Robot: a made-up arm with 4 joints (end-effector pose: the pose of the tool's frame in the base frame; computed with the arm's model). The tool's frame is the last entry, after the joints.
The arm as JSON. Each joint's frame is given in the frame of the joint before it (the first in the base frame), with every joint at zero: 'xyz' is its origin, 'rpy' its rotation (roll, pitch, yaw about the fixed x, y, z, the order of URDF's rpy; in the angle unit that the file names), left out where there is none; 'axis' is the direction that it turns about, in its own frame. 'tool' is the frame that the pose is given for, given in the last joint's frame.
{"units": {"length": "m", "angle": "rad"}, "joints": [
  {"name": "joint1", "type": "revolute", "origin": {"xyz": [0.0, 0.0, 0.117], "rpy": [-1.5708, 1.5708, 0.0]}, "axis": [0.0, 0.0, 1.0]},
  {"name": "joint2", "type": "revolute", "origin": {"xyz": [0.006, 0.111, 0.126], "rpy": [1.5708, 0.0, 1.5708]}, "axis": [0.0, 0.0, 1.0]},
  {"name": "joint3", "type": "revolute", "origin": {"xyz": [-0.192, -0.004, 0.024], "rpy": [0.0, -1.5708, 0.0]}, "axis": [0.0, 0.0, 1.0]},
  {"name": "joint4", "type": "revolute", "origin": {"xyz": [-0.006, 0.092, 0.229], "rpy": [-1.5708, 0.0, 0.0]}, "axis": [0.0, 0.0, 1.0]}
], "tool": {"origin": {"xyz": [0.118, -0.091, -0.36], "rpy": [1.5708, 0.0, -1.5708]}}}
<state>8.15 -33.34 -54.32 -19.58</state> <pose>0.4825 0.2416 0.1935 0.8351 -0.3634 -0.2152 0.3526</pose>
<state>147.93 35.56 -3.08 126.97</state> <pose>0.0343 -0.2530 0.1519 0.7068 0.0807 -0.6377 0.2955</pose>
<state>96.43 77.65 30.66 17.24</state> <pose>-0.2606 -0.3716 0.3198 0.5498 -0.2267 0.5383 -0.5972</pose>
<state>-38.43 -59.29 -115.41 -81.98</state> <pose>-0.1005 0.6928 0.2644 0.1321 0.5842 0.6107 -0.5179</pose>
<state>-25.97 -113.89 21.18 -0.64</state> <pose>-0.0101 0.6819 -0.1441 0.5572 -0.0828 0.0265 0.8258</pose>
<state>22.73 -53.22 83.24 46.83</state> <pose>-0.0811 0.5067 -0.1881 0.3793 0.5108 0.6256 0.4514</pose>
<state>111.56 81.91 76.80 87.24</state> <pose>-0.2733 -0.1752 0.2733 0.3050 0.3504 0.6504 -0.6010</pose>
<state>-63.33 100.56 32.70 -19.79</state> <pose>0.0336 -0.3766 -0.3446 0.3152 0.4408 -0.5688 -0.6187</pose>
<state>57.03 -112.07 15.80 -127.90</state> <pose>0.0335 0.6644 0.1418 0.5170 0.8174 -0.2280 -0.1121</pose>
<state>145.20 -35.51 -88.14 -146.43</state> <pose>0.0231 0.4799 -0.1627 0.6819 0.6711 -0.2194 0.1909</pose>
